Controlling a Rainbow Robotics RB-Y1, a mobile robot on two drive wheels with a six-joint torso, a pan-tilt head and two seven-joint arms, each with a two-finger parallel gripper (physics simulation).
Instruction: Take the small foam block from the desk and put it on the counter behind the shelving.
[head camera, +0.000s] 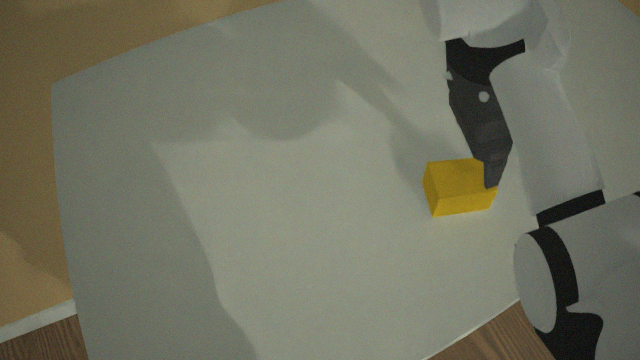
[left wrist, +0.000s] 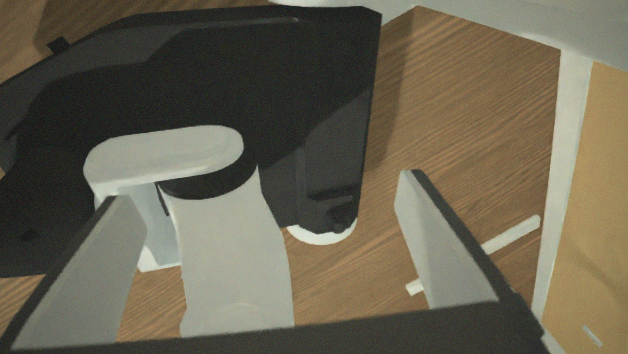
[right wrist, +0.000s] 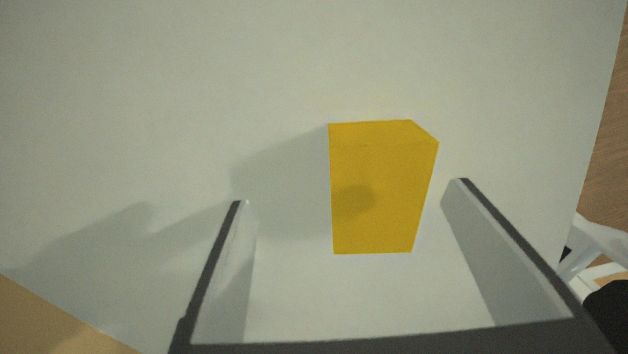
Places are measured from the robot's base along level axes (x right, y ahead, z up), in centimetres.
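Pixels of known places: left gripper, between the fingertips: (left wrist: 269, 200); right gripper, between the fingertips: (head camera: 477, 152) (right wrist: 347, 201).
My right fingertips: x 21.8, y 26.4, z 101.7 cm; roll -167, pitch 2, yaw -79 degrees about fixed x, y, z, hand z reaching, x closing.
Behind a point stands the place of what it marks.
The yellow foam block (head camera: 457, 185) @(z 99.6, x 18.7, y 22.4 cm) (right wrist: 377, 195) @(z 99.5, x 20.8, y 24.1 cm) lies on the pale grey desk (head camera: 300, 240) @(z 95.1, x -1.9, y 16.9 cm) (right wrist: 150, 75) @(z 95.0, x 26.5, y 40.2 cm). My right gripper (right wrist: 347, 201) @(z 101.7, x 21.9, y 26.4 cm) is open. In the right wrist view its fingers stand to either side of the block, with a gap on each side, and appear to be above it. In the head camera one dark finger overlaps the block's right end. My left gripper (left wrist: 269, 200) @(z 57.8, x -23.2, y -16.4 cm) is open and empty, over the robot's own base and the wood floor. The counter and the shelving do not show in any view I can name.
Wood floor (head camera: 485, 340) @(z 0.1, x 58.9, y 27.8 cm) (left wrist: 470, 110) @(z 0.1, x 7.1, y 48.8 cm) lies beyond the desk edge. A tan surface (head camera: 25, 150) @(z 79.7, x -69.0, y 45.9 cm) (left wrist: 595, 200) @(z 19.2, x 39.0, y 101.4 cm) with a pale border lies at the left of the head camera view and at the right of the left wrist view. The robot's black base (left wrist: 150, 95) @(z 16.9, x -12.7, y -30.3 cm) fills the upper left there.
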